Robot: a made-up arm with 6 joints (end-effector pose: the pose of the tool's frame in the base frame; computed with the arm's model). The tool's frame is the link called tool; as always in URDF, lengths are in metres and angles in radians. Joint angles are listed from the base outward.
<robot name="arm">
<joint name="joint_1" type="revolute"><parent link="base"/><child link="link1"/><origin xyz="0 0 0.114"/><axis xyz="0 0 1"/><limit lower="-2.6" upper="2.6"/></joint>
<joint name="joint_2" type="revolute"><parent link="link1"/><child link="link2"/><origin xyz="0.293 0.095 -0.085"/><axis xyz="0 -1 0"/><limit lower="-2.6" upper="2.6"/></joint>
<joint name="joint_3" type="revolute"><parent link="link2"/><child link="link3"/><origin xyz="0.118 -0.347 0.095"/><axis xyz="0 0 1"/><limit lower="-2.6" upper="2.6"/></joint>
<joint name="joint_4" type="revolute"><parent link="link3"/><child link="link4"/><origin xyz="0.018 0.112 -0.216"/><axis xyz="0 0 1"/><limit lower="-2.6" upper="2.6"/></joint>
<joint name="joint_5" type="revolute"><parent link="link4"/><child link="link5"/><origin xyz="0.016 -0.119 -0.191"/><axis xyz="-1 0 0"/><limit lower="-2.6" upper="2.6"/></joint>
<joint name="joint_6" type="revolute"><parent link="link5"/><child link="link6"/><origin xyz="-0.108 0.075 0.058"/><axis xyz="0 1 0"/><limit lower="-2.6" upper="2.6"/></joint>
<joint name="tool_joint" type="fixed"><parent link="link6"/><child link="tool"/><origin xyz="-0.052 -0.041 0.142"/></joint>
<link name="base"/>
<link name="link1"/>
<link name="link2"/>
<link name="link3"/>
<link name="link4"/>
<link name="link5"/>
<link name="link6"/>
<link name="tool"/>
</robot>
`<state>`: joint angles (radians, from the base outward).
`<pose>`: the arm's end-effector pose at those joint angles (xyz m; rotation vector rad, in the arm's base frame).
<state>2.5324 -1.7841 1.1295 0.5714 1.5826 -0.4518</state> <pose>0.2645 0.2942 0.0956 -0.5239 -0.5459 -2.1578</pose>
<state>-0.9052 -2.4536 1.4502 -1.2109 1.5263 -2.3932</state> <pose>-0.2667 -0.3882 0.3563 1.0431 -0.6514 0.0703</pose>
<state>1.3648 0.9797 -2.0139 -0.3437 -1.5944 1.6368</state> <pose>0.3033 0.4842 -0.1121 2.3331 0.0510 0.9782</pose>
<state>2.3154 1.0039 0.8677 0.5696 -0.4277 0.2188</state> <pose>-0.1136 0.5660 0.1411 -0.1178 0.7525 -2.4757</pose>
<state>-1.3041 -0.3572 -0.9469 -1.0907 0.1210 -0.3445</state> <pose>0.1216 -0.4585 -0.1916 0.6730 -0.7223 2.8516</pose>
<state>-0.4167 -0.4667 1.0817 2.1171 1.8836 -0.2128</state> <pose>0.1790 -0.3207 -0.4209 0.1310 -2.3284 1.4483</pose>
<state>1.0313 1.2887 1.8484 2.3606 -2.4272 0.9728</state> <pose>0.4448 0.4801 -0.3042 -2.4146 1.4218 -0.8469</pose>
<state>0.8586 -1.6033 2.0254 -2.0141 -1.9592 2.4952</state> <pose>0.3116 -0.2423 -0.0079 -1.2083 -1.9318 -0.5590</pose>
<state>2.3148 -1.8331 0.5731 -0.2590 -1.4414 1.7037</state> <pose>0.2485 0.2106 -0.0839 1.0907 -2.5224 0.5573</pose>
